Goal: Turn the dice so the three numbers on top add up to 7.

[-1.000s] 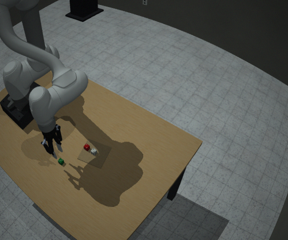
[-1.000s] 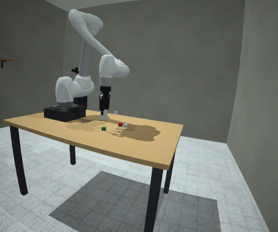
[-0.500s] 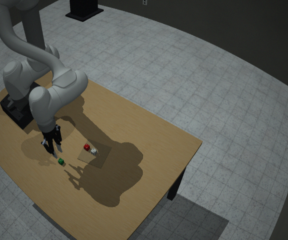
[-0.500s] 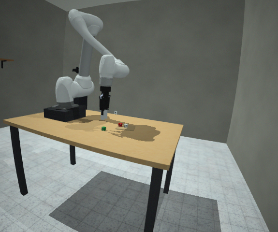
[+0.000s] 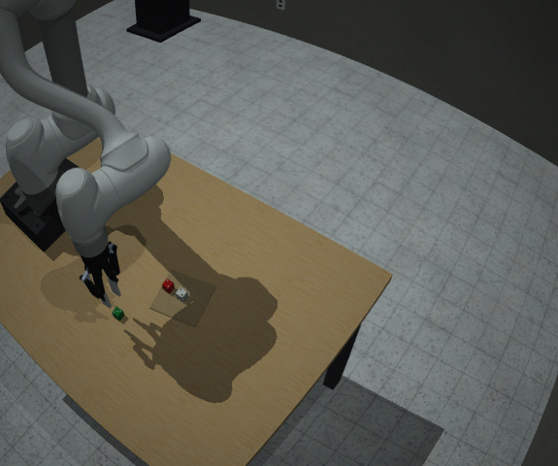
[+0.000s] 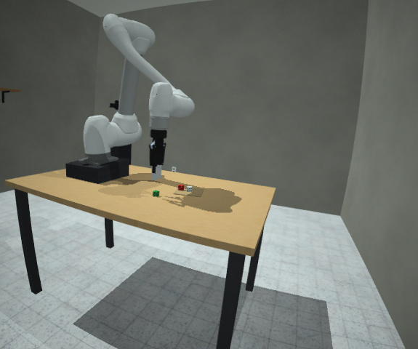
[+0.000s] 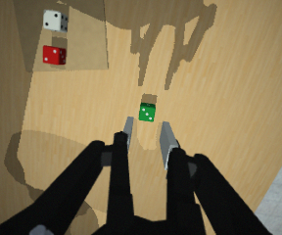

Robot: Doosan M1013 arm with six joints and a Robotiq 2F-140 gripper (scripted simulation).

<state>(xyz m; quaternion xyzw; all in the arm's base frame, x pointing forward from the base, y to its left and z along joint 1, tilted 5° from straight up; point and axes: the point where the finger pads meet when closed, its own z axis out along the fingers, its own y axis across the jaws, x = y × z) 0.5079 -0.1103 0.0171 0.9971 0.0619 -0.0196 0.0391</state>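
The green die lies 100 mm below my hand. From my hand the other things lie so: red die: 50 mm ahead, 160 mm to the left, 100 mm below; white die: 100 mm ahead, 170 mm to the left, 100 mm below; tan mat: 100 mm ahead, 170 mm to the left, 110 mm below.
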